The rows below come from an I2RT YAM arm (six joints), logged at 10 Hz.
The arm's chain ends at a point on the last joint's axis. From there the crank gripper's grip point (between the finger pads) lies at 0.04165 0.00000 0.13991 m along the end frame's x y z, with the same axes.
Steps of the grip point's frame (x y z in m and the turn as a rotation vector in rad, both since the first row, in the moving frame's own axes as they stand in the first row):
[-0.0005 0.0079 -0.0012 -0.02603 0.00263 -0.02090]
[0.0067 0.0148 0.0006 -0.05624 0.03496 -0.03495]
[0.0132 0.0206 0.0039 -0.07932 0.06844 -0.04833]
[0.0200 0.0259 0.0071 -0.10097 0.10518 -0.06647]
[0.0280 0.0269 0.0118 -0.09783 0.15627 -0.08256]
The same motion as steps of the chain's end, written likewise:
[-0.0009 0.0051 -0.0011 -0.02603 0.00263 -0.02090]
[0.0017 0.0085 0.0023 -0.05624 0.03496 -0.03495]
[0.0035 0.0119 0.0074 -0.07932 0.06844 -0.04833]
[0.0052 0.0153 0.0128 -0.10097 0.10518 -0.06647]
[0.0064 0.0179 0.0205 -0.09783 0.15627 -0.08256]

